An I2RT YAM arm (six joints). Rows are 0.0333 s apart.
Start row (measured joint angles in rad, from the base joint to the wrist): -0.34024, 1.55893, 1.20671, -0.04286, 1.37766, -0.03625
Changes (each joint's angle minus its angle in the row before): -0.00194, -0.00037, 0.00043, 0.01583, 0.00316, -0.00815; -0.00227, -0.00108, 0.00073, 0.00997, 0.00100, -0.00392; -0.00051, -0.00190, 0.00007, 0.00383, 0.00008, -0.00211; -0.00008, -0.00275, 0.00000, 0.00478, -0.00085, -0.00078; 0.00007, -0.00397, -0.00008, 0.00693, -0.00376, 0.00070; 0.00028, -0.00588, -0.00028, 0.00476, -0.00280, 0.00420; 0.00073, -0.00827, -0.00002, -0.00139, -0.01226, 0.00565; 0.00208, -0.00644, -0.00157, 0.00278, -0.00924, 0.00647; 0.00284, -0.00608, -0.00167, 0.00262, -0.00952, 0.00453; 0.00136, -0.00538, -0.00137, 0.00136, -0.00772, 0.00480; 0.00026, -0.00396, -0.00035, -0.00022, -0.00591, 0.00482; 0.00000, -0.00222, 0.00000, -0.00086, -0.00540, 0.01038; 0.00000, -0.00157, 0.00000, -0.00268, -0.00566, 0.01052; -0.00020, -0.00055, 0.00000, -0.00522, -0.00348, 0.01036; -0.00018, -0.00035, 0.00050, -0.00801, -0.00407, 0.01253; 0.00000, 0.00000, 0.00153, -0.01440, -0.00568, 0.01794; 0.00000, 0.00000, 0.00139, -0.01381, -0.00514, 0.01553; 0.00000, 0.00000, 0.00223, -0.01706, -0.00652, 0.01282; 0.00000, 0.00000, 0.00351, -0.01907, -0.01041, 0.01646; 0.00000, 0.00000, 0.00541, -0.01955, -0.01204, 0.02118
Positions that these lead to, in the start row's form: -0.34218, 1.55856, 1.20714, -0.02703, 1.38082, -0.04440; -0.34445, 1.55748, 1.20787, -0.01706, 1.38182, -0.04832; -0.34496, 1.55558, 1.20794, -0.01323, 1.38190, -0.05043; -0.34504, 1.55283, 1.20794, -0.00845, 1.38105, -0.05121; -0.34497, 1.54886, 1.20786, -0.00152, 1.37729, -0.05051; -0.34469, 1.54298, 1.20758, 0.00324, 1.37449, -0.04631; -0.34396, 1.53471, 1.20756, 0.00185, 1.36223, -0.04066; -0.34188, 1.52827, 1.20599, 0.00463, 1.35299, -0.03419; -0.33904, 1.52219, 1.20432, 0.00725, 1.34347, -0.02966; -0.33768, 1.51681, 1.20295, 0.00861, 1.33575, -0.02486; -0.33742, 1.51285, 1.20260, 0.00839, 1.32984, -0.02004; -0.33742, 1.51063, 1.20260, 0.00753, 1.32444, -0.00966; -0.33742, 1.50906, 1.20260, 0.00485, 1.31878, 0.00086; -0.33762, 1.50851, 1.20260, -0.00037, 1.31530, 0.01122; -0.33780, 1.50816, 1.20310, -0.00838, 1.31123, 0.02375; -0.33780, 1.50816, 1.20463, -0.02278, 1.30555, 0.04169; -0.33780, 1.50816, 1.20602, -0.03659, 1.30041, 0.05722; -0.33780, 1.50816, 1.20825, -0.05365, 1.29389, 0.07004; -0.33780, 1.50816, 1.21176, -0.07272, 1.28348, 0.08650; -0.33780, 1.50816, 1.21717, -0.09227, 1.27144, 0.10768
